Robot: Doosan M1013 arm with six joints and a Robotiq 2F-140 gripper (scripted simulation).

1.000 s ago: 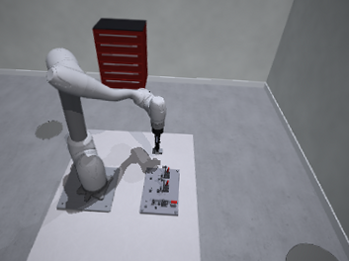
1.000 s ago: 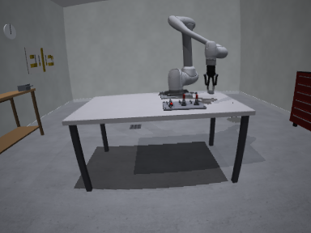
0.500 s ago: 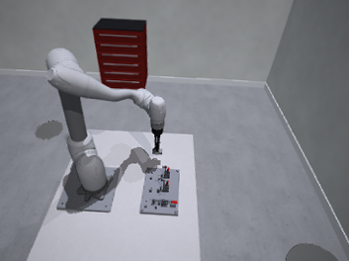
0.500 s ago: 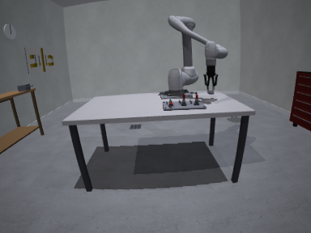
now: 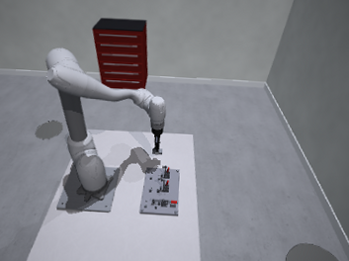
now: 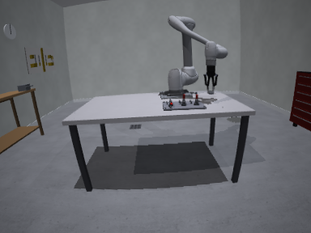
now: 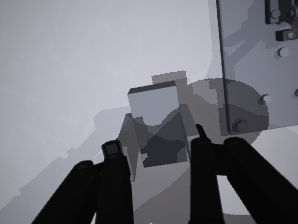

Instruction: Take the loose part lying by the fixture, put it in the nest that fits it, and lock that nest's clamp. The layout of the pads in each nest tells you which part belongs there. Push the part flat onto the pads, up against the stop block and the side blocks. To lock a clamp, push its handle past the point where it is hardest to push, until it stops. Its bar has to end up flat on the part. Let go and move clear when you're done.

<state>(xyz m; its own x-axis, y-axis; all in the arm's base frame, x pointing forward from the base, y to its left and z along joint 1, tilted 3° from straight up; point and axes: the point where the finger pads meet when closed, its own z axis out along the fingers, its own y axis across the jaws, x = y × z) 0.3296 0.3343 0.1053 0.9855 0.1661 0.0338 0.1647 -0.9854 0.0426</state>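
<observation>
Now: hand 90 mm short of the grey fixture plate, 250 mm to the left of it and 120 mm above it. Also, from my hand: grey loose part (30 mm below).
</observation>
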